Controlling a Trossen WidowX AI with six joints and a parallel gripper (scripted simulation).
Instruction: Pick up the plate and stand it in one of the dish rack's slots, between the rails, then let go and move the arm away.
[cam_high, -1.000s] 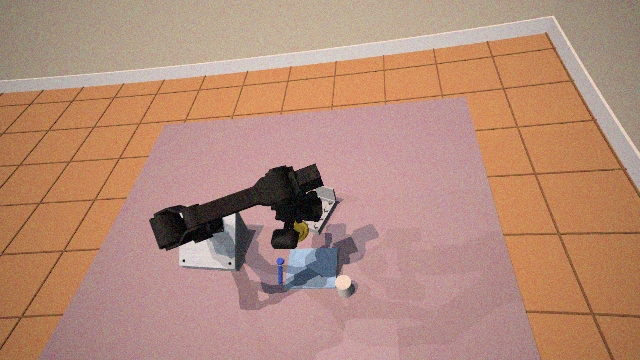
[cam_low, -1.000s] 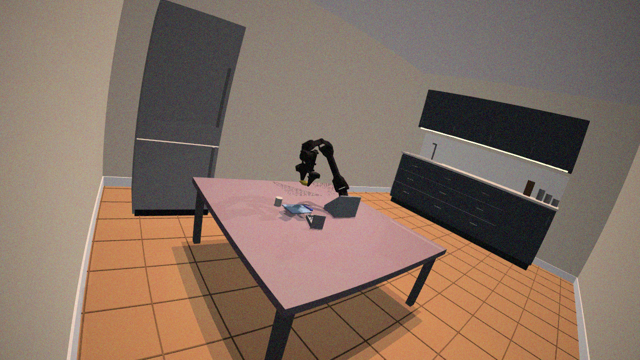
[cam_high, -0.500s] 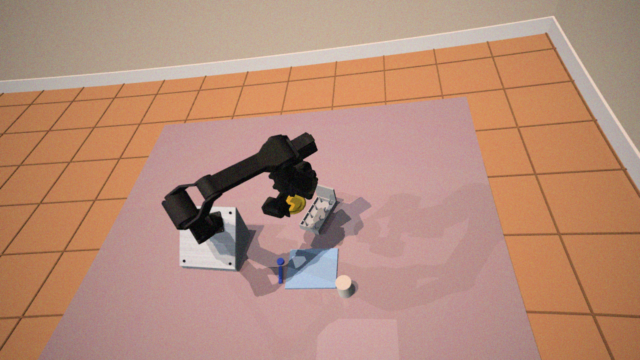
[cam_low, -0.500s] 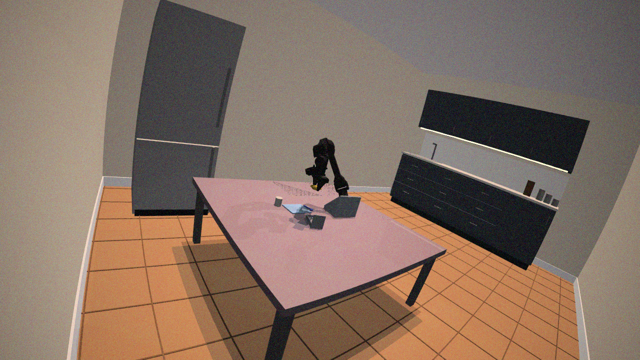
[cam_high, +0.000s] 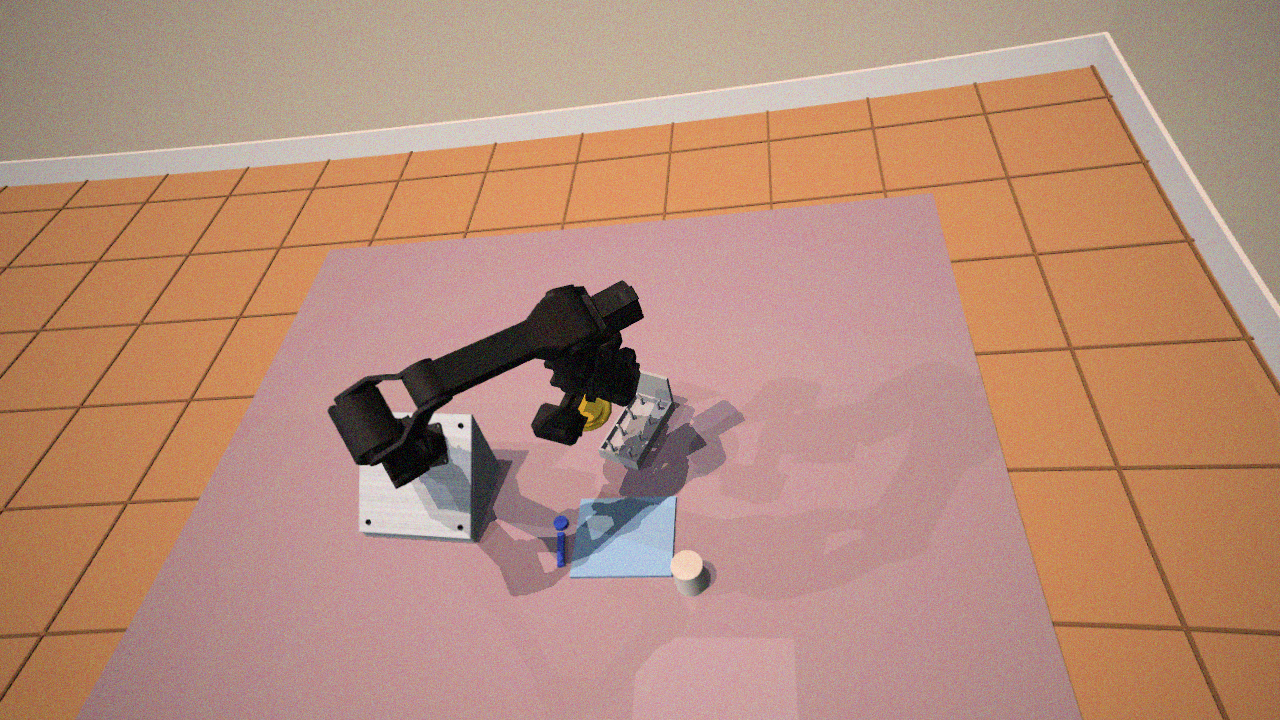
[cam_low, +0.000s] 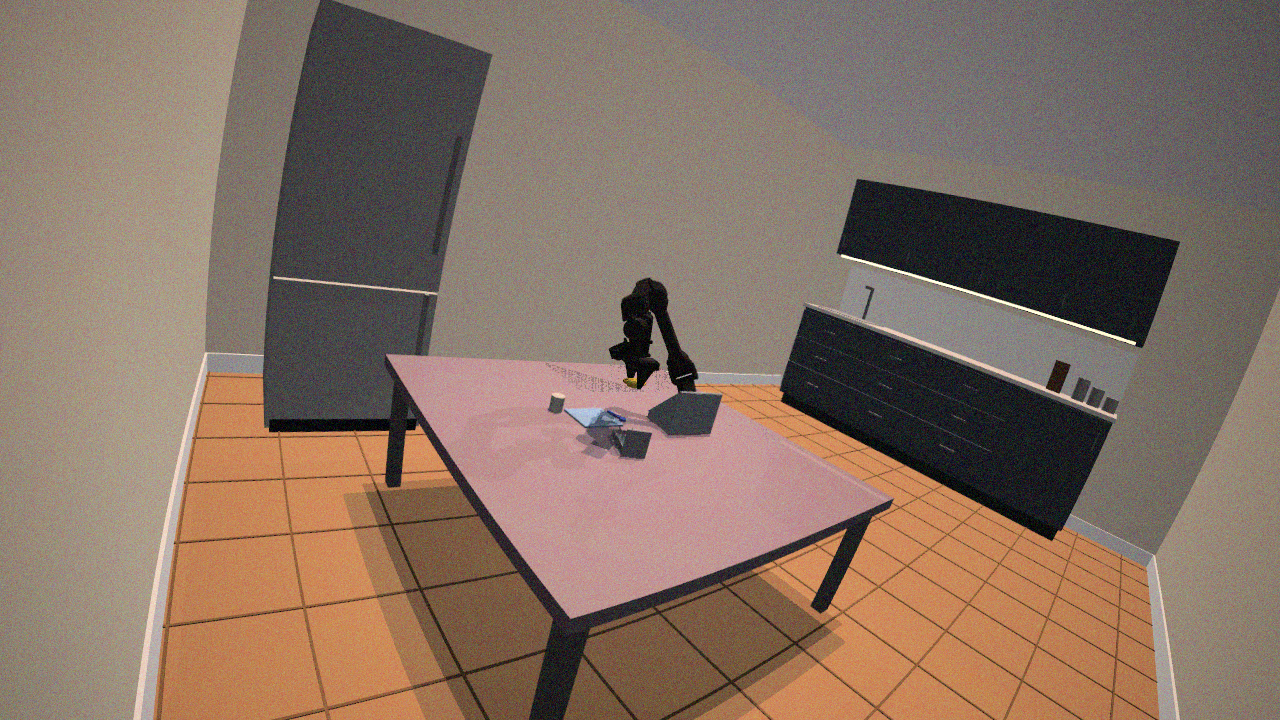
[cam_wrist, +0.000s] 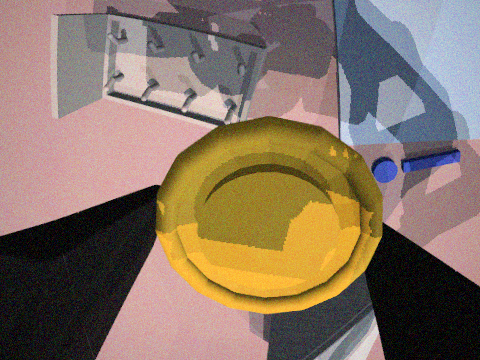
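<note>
Right now the grey dish rack is 14 cm below my gripper tip, 8 cm to the left of it and 4 cm ahead of it. Round my gripper tip: white cup 19 cm to the right, 13 cm below, 12 cm ahead; then yellow plate 1 cm above; then blue spoon 16 cm below, 10 cm to the right, 7 cm behind.
</note>
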